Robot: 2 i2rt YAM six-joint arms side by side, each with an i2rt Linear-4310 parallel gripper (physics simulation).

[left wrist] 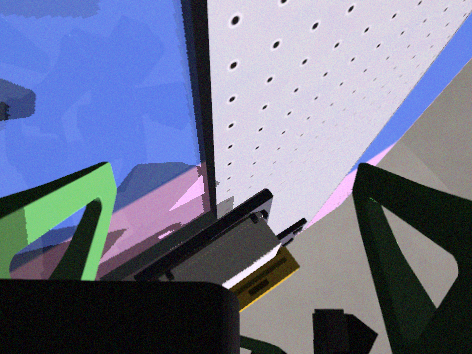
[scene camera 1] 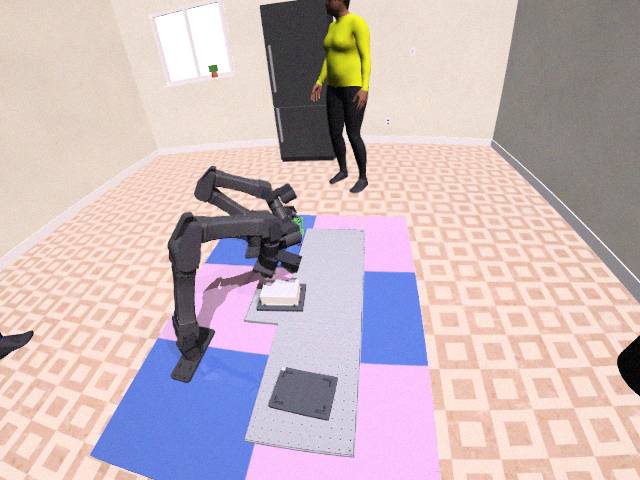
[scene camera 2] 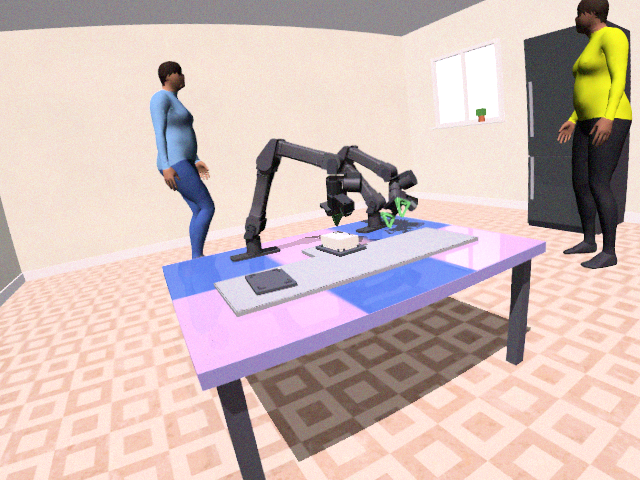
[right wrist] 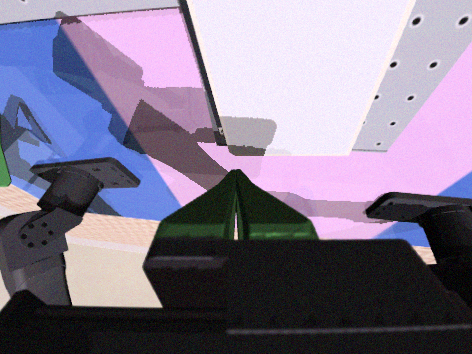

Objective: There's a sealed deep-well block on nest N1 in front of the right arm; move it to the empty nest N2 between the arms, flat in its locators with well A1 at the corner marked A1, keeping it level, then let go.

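Frame: origin at the left arm's base, x up, y right, z ahead, level; metres.
Seen in the pictures: left gripper, fingertip midpoint: [left wrist: 234,176] [scene camera 2: 395,222]; right gripper, fingertip midpoint: [scene camera 1: 264,276] [scene camera 2: 336,225] [right wrist: 235,177]; left arm's base at its link origin: [scene camera 1: 255,244] [scene camera 2: 375,228] [right wrist: 85,173]; right arm's base at its link origin: [scene camera 1: 194,353] [scene camera 2: 255,255] [right wrist: 443,209].
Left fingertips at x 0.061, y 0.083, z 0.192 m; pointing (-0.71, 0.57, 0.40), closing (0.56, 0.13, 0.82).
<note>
Pixels of each thing's middle, then the offset from my left fingertips to it. Level surfaces: height alone.
- white deep-well block at the middle of its body: [right wrist: 290,48] [left wrist: 223,265] [scene camera 1: 280,292] [scene camera 2: 339,240] dy +0.275, dx -0.015, dz -0.046 m
- dark nest N2 at the middle of its body: [left wrist: 214,249] [scene camera 1: 281,296] [scene camera 2: 340,246] dy +0.274, dx -0.037, dz -0.045 m
- Nest N1 at the middle of its body: [scene camera 1: 303,392] [scene camera 2: 269,279] dy +0.633, dx -0.039, dz +0.030 m
- perforated grey board at its surface level: dx -0.048 m
The white deep-well block [scene camera 1: 279,293] [scene camera 2: 339,241] [left wrist: 225,250] [right wrist: 300,75] sits on the dark nest N2 [scene camera 1: 281,308] [scene camera 2: 341,252] [right wrist: 205,75] between the arms and looks level; its well A1 and the nest's A1 mark cannot be made out. Nest N1 [scene camera 1: 303,393] [scene camera 2: 271,280] is empty, at the near end in scene camera 1. My right gripper [scene camera 2: 337,223] [right wrist: 235,177] is shut on nothing, its tips above the block's arm-side edge and apart from it. My left gripper [scene camera 2: 394,221] [left wrist: 234,176] is open and empty, off to the right of the block in scene camera 2.
A perforated grey board [scene camera 1: 330,330] [scene camera 2: 413,253] [left wrist: 300,100] carries both nests on the blue and pink table. A yellow piece [left wrist: 270,277] with dark marks shows beside the block in the left wrist view. People in yellow [scene camera 2: 599,72] and blue [scene camera 2: 175,134] stand beyond the table.
</note>
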